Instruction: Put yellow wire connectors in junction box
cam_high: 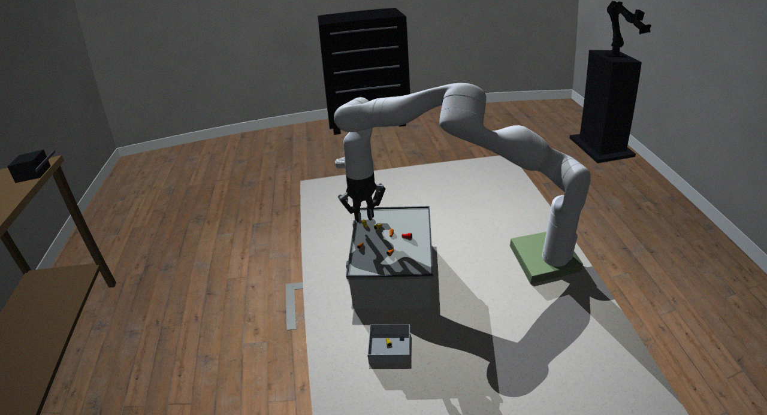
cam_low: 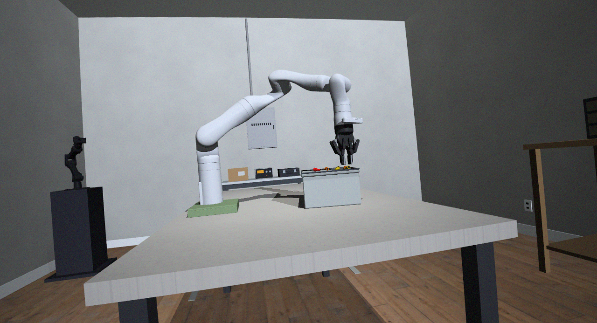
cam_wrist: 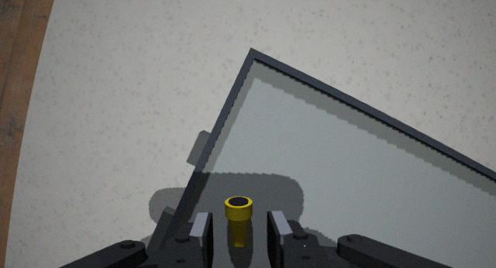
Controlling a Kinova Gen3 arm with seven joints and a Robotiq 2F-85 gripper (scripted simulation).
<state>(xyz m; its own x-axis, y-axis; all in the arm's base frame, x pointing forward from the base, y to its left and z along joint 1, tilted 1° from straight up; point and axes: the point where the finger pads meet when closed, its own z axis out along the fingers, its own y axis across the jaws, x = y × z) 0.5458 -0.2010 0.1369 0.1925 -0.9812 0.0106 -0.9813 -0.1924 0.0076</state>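
Now: hand 6 cm past the tool case, 8 cm to the right of it and 7 cm above it. Round my hand: red connector: 10 cm behind, 9 cm to the left, 3 cm below.
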